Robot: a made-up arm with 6 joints.
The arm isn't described. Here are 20 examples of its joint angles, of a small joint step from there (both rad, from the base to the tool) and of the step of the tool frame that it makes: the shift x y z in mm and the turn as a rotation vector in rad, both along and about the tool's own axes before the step.
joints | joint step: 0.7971 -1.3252 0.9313 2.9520 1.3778 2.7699 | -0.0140 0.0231 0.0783 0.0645 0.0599 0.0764
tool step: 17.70 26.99 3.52 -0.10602 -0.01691 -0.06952
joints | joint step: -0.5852 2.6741 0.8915 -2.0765 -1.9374 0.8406 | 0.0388 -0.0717 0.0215 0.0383 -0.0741 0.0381
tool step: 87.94 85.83 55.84 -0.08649 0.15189 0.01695
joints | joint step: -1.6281 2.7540 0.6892 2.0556 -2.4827 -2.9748 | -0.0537 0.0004 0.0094 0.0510 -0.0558 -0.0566
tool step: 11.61 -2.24 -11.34 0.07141 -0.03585 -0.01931
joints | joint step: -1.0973 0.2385 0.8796 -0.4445 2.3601 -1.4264 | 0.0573 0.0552 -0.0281 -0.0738 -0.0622 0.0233
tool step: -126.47 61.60 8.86 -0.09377 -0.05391 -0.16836
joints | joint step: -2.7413 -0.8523 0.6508 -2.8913 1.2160 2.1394 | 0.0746 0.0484 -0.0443 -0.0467 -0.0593 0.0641
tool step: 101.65 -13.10 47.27 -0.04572 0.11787 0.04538
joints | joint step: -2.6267 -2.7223 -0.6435 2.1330 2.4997 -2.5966 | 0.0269 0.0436 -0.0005 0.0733 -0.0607 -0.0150
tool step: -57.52 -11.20 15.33 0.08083 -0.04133 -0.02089
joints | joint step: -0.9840 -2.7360 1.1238 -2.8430 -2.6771 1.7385 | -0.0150 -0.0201 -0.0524 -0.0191 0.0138 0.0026
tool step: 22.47 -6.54 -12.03 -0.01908 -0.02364 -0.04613
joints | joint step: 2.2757 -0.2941 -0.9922 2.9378 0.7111 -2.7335 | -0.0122 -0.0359 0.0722 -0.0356 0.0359 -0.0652
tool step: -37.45 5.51 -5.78 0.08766 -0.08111 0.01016
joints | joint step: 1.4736 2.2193 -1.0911 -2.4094 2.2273 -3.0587 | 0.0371 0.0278 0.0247 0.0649 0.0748 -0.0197
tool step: -38.73 -5.98 -1.11 0.07582 0.10422 -0.02202
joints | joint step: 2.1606 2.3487 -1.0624 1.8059 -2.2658 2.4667 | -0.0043 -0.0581 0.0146 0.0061 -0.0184 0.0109
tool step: 27.32 -0.92 57.31 0.04829 -0.05011 -0.01260
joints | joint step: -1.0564 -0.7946 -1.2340 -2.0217 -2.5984 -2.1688 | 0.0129 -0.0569 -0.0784 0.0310 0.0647 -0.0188
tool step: -2.16 -5.79 97.13 0.06279 0.03653 0.05161
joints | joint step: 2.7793 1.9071 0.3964 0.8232 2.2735 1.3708 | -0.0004 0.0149 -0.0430 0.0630 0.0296 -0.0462
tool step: -29.78 14.36 26.16 0.12025 -0.01612 0.01231
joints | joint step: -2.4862 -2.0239 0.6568 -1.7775 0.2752 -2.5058 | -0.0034 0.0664 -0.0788 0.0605 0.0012 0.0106
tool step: 52.73 117.88 64.56 -0.10944 -0.05338 0.11134
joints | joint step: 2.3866 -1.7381 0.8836 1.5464 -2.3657 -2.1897 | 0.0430 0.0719 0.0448 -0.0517 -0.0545 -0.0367
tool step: 20.18 36.62 -144.16 -0.03440 -0.02982 -0.09340
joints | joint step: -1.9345 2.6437 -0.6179 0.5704 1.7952 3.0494 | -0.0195 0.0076 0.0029 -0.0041 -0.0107 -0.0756
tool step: -1.40 5.81 11.49 0.09362 -0.00346 0.00628
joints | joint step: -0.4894 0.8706 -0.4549 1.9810 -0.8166 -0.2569 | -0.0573 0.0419 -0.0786 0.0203 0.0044 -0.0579
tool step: 85.85 66.17 -3.15 -0.00052 -0.01262 0.11279
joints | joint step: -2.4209 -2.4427 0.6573 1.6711 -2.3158 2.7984 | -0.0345 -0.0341 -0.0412 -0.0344 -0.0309 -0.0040
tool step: -3.11 47.72 43.26 -0.02169 -0.00327 -0.02102
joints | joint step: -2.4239 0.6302 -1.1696 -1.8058 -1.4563 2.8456 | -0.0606 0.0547 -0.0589 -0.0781 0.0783 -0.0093
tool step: -17.86 -27.02 -6.57 0.14285 0.05354 -0.13929
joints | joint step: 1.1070 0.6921 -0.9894 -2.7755 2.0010 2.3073 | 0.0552 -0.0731 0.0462 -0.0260 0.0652 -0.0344
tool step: 34.99 6.29 -66.86 0.08667 -0.03505 0.03012
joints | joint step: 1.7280 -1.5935 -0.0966 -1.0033 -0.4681 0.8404 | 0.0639 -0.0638 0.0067 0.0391 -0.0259 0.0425
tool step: -112.71 -49.31 3.32 -0.04829 -0.05631 0.03371
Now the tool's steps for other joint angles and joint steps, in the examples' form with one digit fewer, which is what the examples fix.
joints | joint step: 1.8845 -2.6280 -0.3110 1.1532 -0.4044 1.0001 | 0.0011 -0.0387 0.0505 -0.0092 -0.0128 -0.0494
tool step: -65.8 1.8 -31.9 0.0911 0.0458 -0.0589
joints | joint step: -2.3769 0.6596 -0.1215 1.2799 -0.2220 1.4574 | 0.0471 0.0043 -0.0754 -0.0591 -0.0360 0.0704
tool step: 7.9 -35.7 61.8 -0.0668 -0.0865 0.0375
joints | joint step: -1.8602 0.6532 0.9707 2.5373 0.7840 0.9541 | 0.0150 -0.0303 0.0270 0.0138 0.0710 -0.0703
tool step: -52.7 -26.3 -47.1 0.0323 -0.0004 -0.0394
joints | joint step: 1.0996 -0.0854 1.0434 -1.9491 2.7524 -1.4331 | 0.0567 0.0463 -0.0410 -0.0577 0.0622 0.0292
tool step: -10.9 -29.2 96.2 -0.1620 0.0356 0.0787
